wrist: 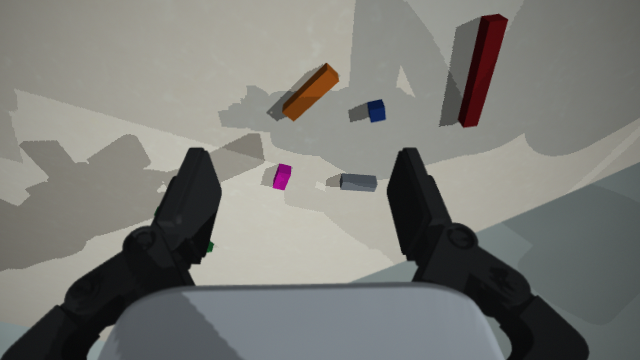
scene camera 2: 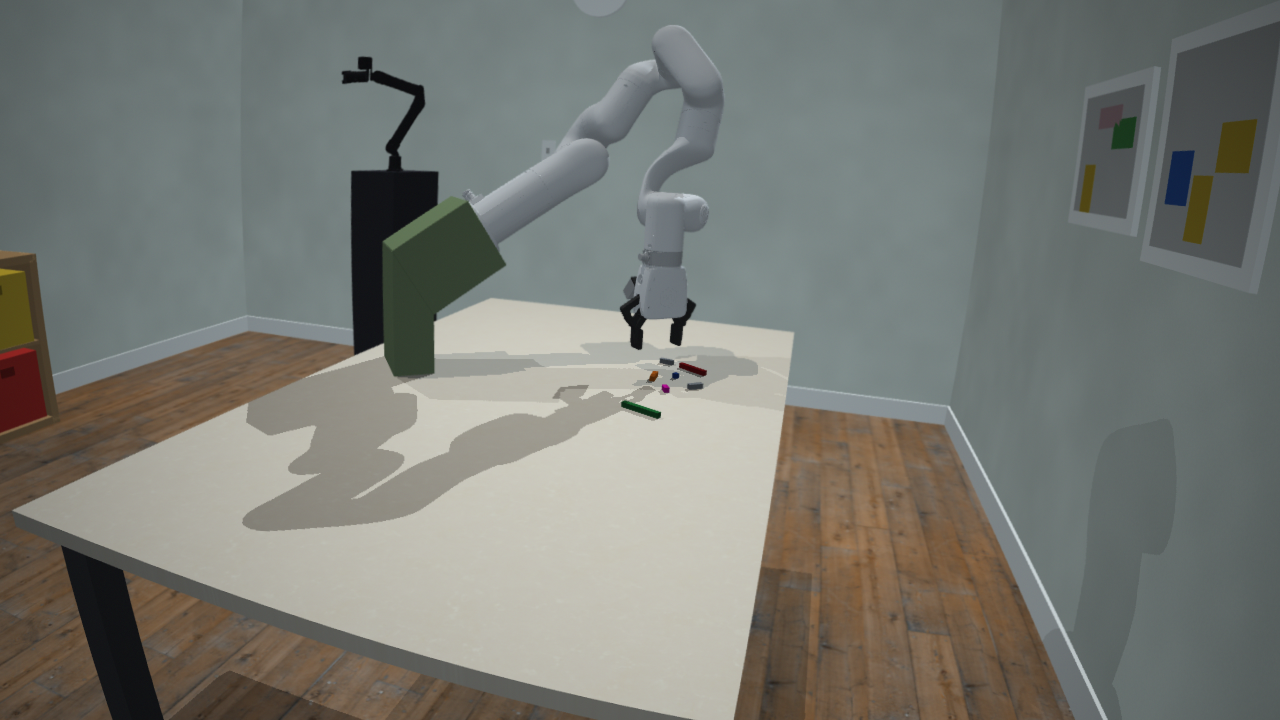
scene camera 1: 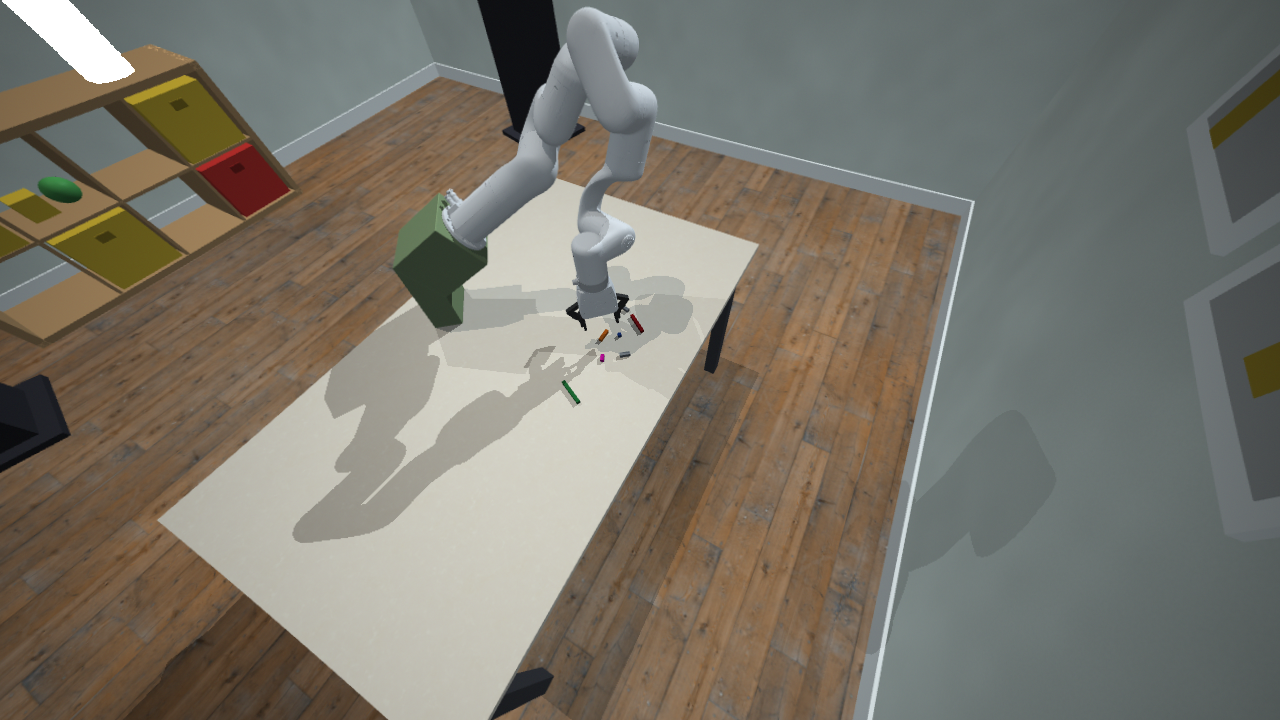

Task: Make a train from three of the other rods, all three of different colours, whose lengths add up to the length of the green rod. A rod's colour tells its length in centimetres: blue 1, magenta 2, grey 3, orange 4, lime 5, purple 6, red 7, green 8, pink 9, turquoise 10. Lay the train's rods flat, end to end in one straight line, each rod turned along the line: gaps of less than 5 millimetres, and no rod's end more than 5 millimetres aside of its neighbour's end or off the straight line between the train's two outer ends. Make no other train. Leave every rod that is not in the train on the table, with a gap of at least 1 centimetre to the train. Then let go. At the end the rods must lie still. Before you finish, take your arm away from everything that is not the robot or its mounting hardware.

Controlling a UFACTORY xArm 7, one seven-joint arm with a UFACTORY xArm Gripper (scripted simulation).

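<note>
Scene camera 2 shows my gripper (scene camera 2: pixel 656 346). In the wrist view I can see an orange rod (wrist: pixel 326 77) and also my gripper (wrist: pixel 304 169). And scene camera 1 shows my gripper (scene camera 1: pixel 600 323) as well.
</note>
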